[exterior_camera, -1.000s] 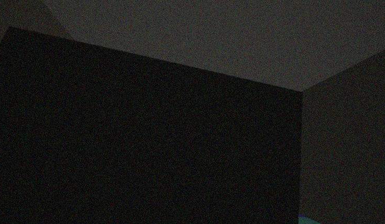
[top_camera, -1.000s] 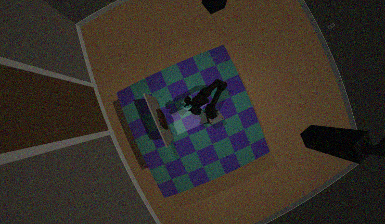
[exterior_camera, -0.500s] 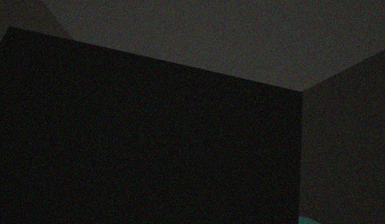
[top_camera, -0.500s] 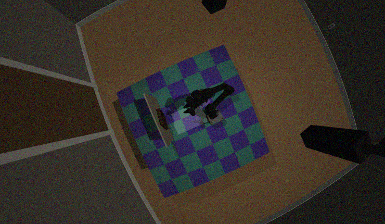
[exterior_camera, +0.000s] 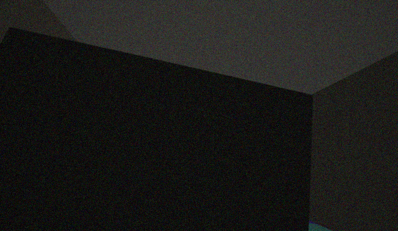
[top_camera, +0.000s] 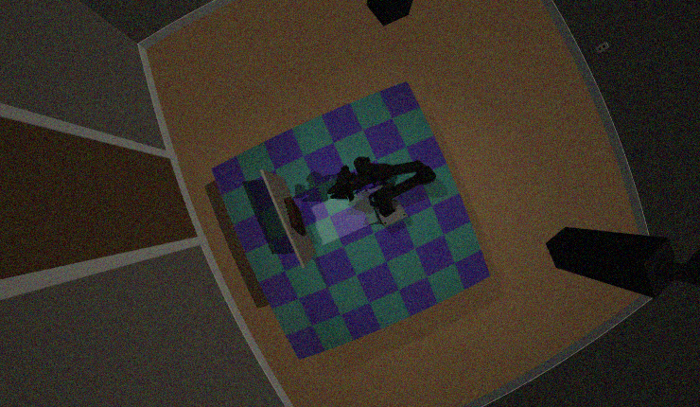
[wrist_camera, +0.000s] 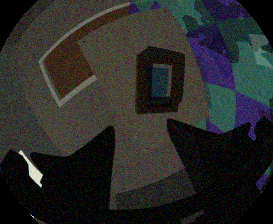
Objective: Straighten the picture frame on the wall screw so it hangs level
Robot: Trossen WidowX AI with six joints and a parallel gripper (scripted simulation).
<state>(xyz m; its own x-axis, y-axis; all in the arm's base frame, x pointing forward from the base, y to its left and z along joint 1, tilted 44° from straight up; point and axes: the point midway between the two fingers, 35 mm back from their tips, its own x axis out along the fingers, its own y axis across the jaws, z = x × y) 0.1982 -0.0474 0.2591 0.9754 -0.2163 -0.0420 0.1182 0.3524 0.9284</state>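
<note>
Now: the dark picture frame 200 mm ahead of my gripper tip and 80 mm below it. The rest, counted from my gripper tip: pale wall panel: 210 mm ahead, 20 mm to the right, 100 mm below.
</note>
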